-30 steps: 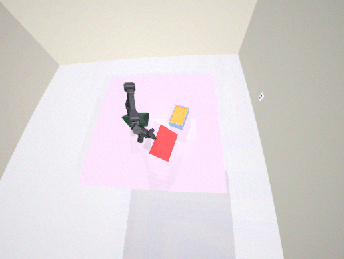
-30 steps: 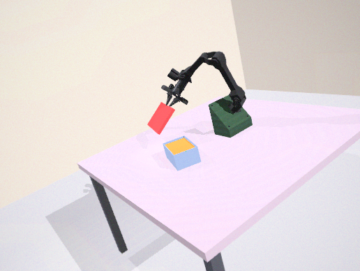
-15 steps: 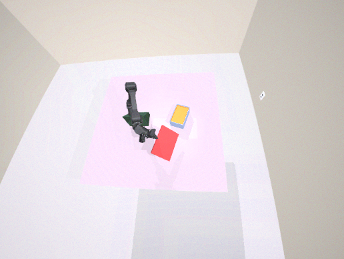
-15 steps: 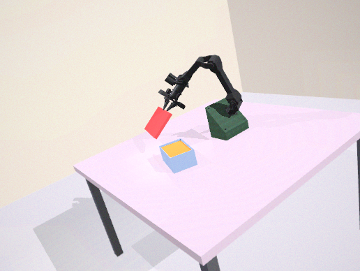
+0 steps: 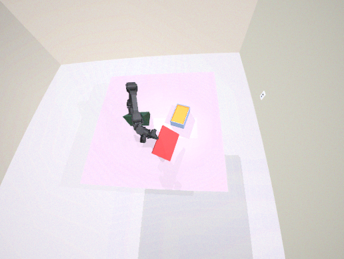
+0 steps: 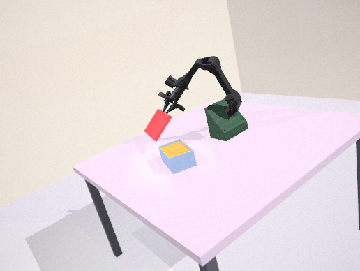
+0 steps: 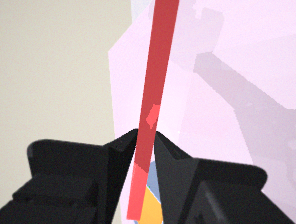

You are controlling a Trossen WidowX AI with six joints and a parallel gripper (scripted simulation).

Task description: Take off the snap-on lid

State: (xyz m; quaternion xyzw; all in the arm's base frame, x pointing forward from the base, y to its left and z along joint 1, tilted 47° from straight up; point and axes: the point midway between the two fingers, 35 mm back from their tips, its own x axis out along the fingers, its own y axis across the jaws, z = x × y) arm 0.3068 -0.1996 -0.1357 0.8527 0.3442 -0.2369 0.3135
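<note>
Now: the red lid 6 cm ahead of my gripper tip, 1 cm to the right of it and 5 cm below it. Round my gripper tip: light blue storage box: 13 cm ahead, 32 cm to the left, 15 cm below.
</note>
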